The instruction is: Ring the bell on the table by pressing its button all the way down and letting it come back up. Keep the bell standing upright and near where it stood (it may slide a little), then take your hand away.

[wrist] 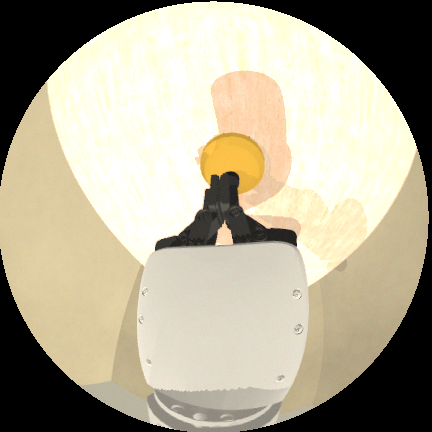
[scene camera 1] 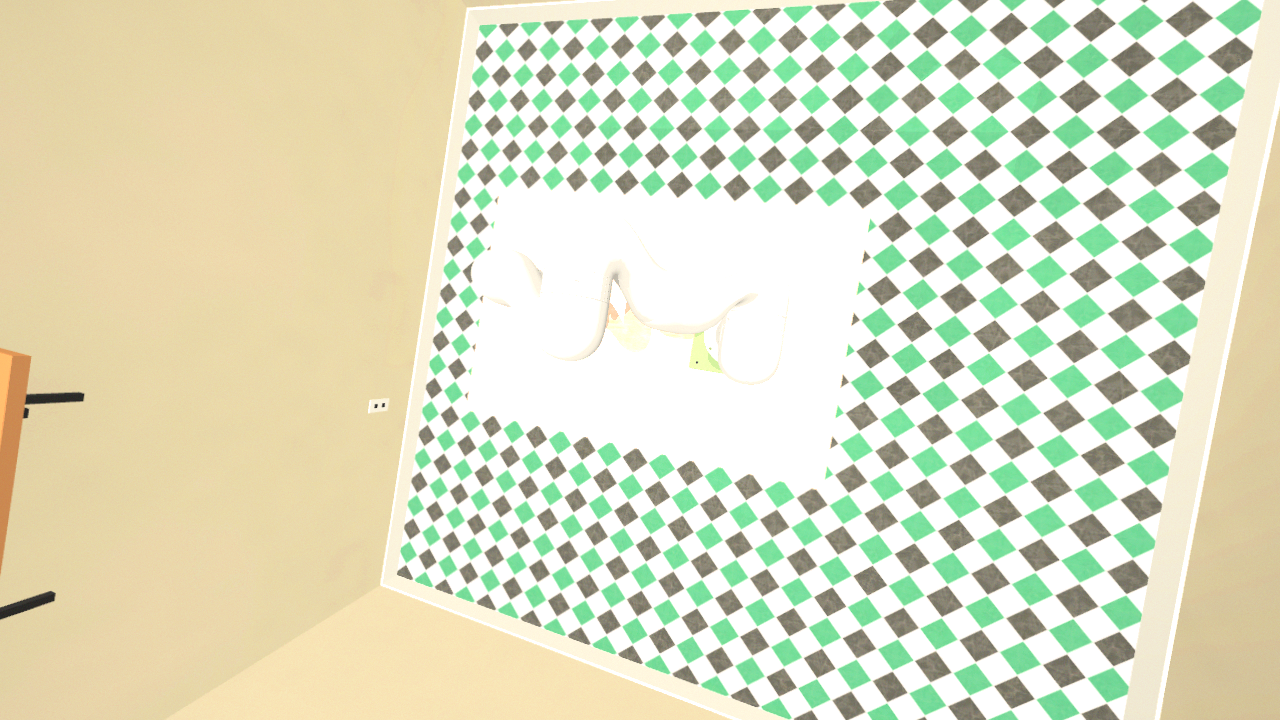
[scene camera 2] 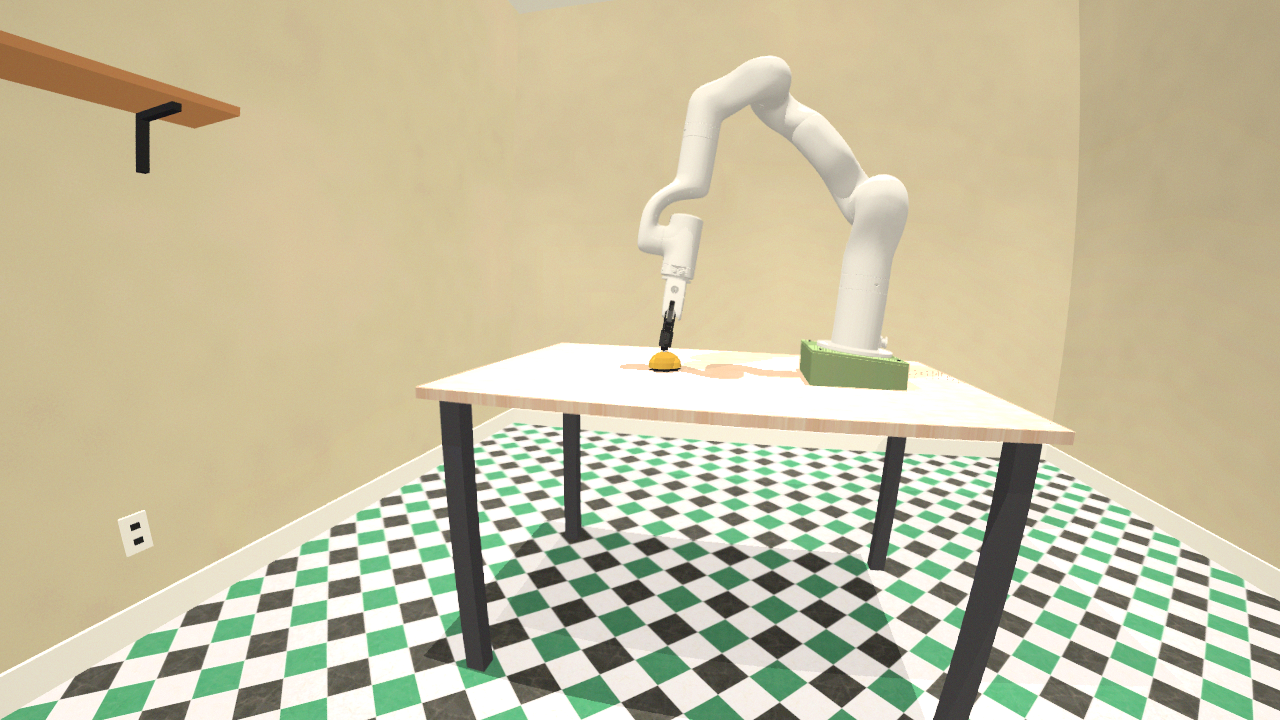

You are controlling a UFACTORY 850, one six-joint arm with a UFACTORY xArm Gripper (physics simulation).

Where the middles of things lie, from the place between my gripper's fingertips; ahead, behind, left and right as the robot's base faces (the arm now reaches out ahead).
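With the bell (wrist: 233, 151) in sight, I see that my gripper is 30 mm above the bell and 10 mm to the left of it.
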